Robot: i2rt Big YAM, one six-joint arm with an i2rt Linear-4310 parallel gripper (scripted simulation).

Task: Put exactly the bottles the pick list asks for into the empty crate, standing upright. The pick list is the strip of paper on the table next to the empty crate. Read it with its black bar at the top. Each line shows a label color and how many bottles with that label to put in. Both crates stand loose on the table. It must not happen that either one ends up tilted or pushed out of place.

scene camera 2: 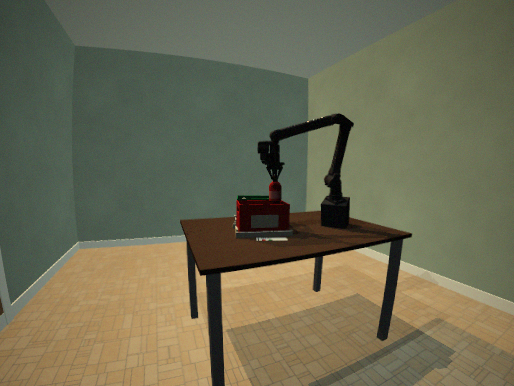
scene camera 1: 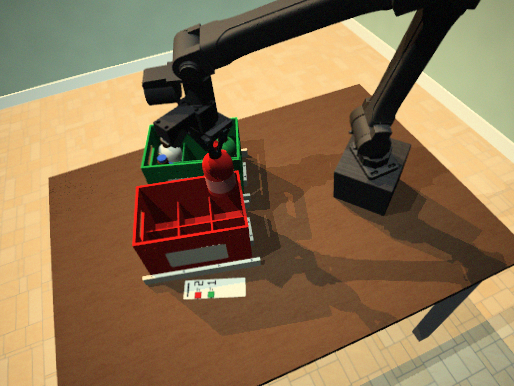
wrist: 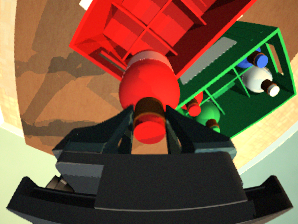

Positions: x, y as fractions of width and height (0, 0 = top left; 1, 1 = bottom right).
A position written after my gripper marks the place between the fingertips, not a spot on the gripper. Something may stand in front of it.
I see my gripper (scene camera 1: 0.41, 0.40), a red bottle (wrist: 0.50, 0.37), a green crate (scene camera 1: 0.37, 0.39), a red crate (scene camera 1: 0.32, 0.64), a white bottle (wrist: 0.86, 0.35), a pick list (scene camera 1: 0.45, 0.74) and a grey rail (scene camera 1: 0.47, 0.69).
The green crate shows as well in the wrist view (wrist: 0.82, 0.48). My gripper also shows in the wrist view (wrist: 0.50, 0.49).
